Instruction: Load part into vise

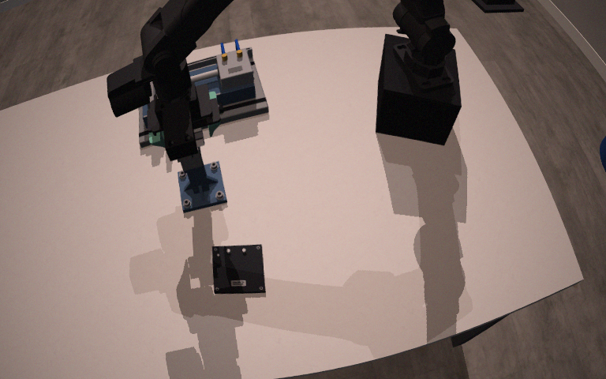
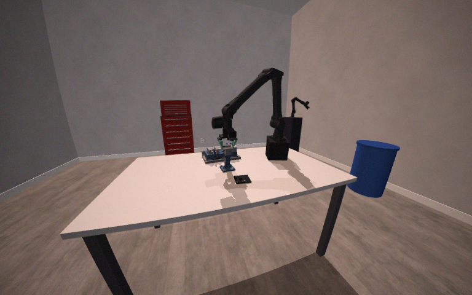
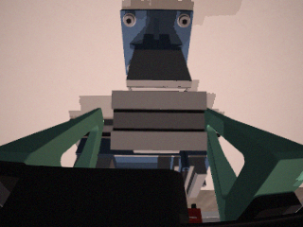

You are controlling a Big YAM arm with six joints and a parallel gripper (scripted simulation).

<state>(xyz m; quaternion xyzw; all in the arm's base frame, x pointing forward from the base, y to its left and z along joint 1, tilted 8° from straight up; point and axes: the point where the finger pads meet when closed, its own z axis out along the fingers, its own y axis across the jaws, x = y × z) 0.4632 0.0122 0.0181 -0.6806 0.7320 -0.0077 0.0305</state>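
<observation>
The part lies 10 mm to the left of my hand and 10 mm above it. The rest, counted from my hand: black infeed plate (20 mm behind, 190 mm to the left, 150 mm below); then moving jaw (230 mm to the right, 80 mm below); then dark short rod (40 mm ahead, 190 mm to the right, 60 mm below).
</observation>
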